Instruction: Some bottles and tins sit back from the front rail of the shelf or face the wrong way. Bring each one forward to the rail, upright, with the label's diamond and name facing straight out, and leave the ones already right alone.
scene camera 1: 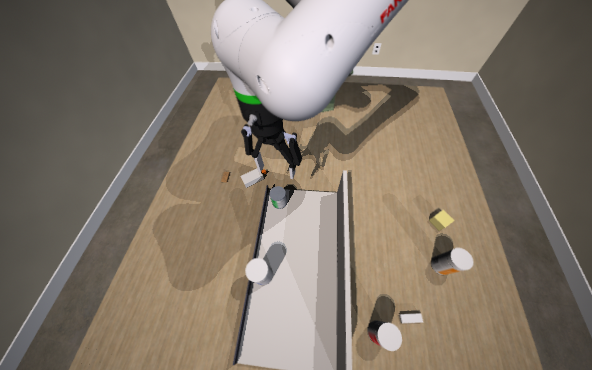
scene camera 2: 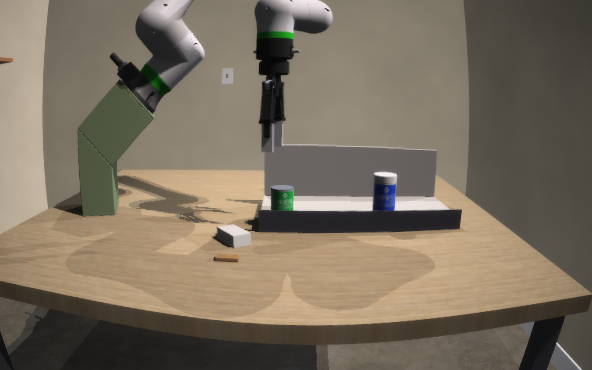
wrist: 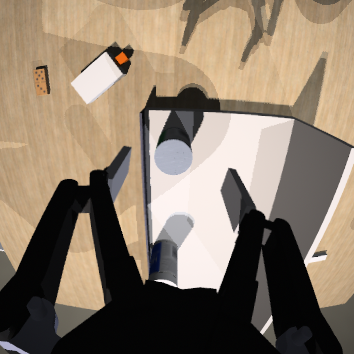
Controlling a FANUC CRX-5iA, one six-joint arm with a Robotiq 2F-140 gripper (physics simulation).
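Places are measured from the arm's base along level axes (x ahead, y left, z up), in centimetres.
Where they show: gripper, fingertip midpoint: (scene camera 1: 277, 171) (scene camera 2: 272, 149) (wrist: 177, 169); arm's base at its link origin: (scene camera 2: 137, 97).
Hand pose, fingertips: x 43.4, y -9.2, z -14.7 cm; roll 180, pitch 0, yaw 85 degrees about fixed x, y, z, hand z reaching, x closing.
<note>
Things, the pixels of their top centre, and the offset from my fingertips. "*": a spot on its surface instead.
- green tin at its top centre: (wrist: 172, 157) (scene camera 2: 282, 187) (scene camera 1: 277, 193) dx +2.6, dy -0.3, dz -9.3 cm
- dark front rail at its top centre: (wrist: 146, 242) (scene camera 2: 369, 210) (scene camera 1: 253, 258) dx +24.1, dy -3.3, dz -13.7 cm
- blue bottle at its top centre: (wrist: 161, 288) (scene camera 2: 385, 174) (scene camera 1: 256, 269) dx +28.0, dy +0.8, dz -5.4 cm
- shelf's tall back panel at a spot on its surface: (scene camera 1: 348, 260) * dx +21.8, dy +23.7, dz -1.5 cm
- orange-labelled bottle at its top centre: (scene camera 1: 462, 258) dx +14.1, dy +56.0, dz -8.2 cm
- red-labelled bottle at its top centre: (scene camera 1: 389, 336) dx +36.2, dy +36.3, dz -9.2 cm
- yellow block at its top centre: (scene camera 1: 444, 218) dx -1.0, dy +57.2, dz -15.3 cm
- white block at its top centre: (wrist: 317, 258) (scene camera 1: 411, 318) dx +31.0, dy +45.5, dz -17.9 cm
- white box at its top centre: (wrist: 99, 74) (scene camera 2: 231, 228) (scene camera 1: 253, 174) dx -7.5, dy -13.6, dz -16.3 cm
- orange cube at a spot on its surface: (wrist: 121, 58) * dx -10.2, dy -10.4, dz -17.0 cm
The green tin (scene camera 1: 278, 197) (scene camera 2: 282, 198) (wrist: 173, 157) stands upright at the shelf's left end, close behind the dark front rail (scene camera 1: 243, 325) (scene camera 2: 360, 220) (wrist: 145, 190). Its diamond and part of its name show over the rail in scene camera 2. The blue bottle (scene camera 1: 258, 271) (scene camera 2: 384, 192) (wrist: 164, 260) with a white lid stands upright farther right, close behind the rail, its diamond and name facing out. My gripper (scene camera 1: 275, 168) (scene camera 2: 273, 140) (wrist: 177, 169) is open and empty, pointing down above the green tin's end of the shelf, with its fingertips higher than the tin's top.
The shelf's tall back panel (scene camera 1: 348, 260) (scene camera 2: 350, 170) rises behind. Beyond it stand an orange-labelled bottle (scene camera 1: 452, 261), a red-labelled bottle (scene camera 1: 385, 335), a yellow block (scene camera 1: 442, 219) and a white block (scene camera 1: 411, 317). A white box (scene camera 2: 233, 235) (wrist: 100, 77) and orange cube (wrist: 121, 58) lie off the left end.
</note>
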